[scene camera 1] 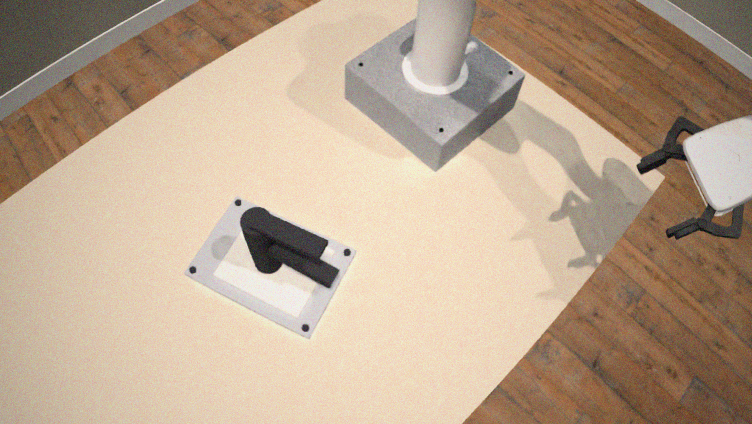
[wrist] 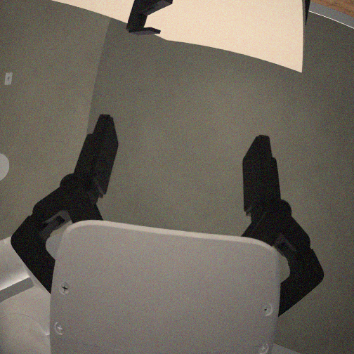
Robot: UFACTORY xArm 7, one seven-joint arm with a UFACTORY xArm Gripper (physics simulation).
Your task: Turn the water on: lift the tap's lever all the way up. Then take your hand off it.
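Frame: origin at the arm's base, x ahead, y left, z up, level; metres.
Seen in the pictures: gripper, between the fingertips: (scene camera 1: 652, 201); arm's base, origin of its link: (scene camera 1: 434, 71).
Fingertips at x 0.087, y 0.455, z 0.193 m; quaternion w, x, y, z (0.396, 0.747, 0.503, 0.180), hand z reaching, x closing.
Offsets run from my fingertips to a thing's middle. "*": to the spot under its first point. Level surfaces: height alone.
The black tap {* 0.379 m ahead, 0.348 m right, 0.180 m down} (scene camera 1: 258, 247) stands upright on a light grey plate {0.364 m ahead, 0.366 m right, 0.284 m down} (scene camera 1: 242, 296) with a dark bolt at each corner. Its lever {0.341 m ahead, 0.317 m right, 0.139 m down} (scene camera 1: 294, 238) (wrist: 145, 31) is a flat black bar at the top of the column. It lies low, above the spout {0.335 m ahead, 0.303 m right, 0.212 m down} (scene camera 1: 310, 267) and pointing roughly the same way. In the wrist view the tap is partly cut off at the top edge. My gripper (scene camera 1: 654, 200) (wrist: 183, 136) is wide open and empty. It is far to the right of the tap in the scene view, well apart from the lever.
A grey base block (scene camera 1: 389, 105) carries the arm's white column (scene camera 1: 442, 42) behind the tap, towards the right. The pale table top {0.290 m down} (scene camera 1: 421, 316) ends at a slanting right edge near my gripper, with wooden floor (scene camera 1: 631, 342) beyond.
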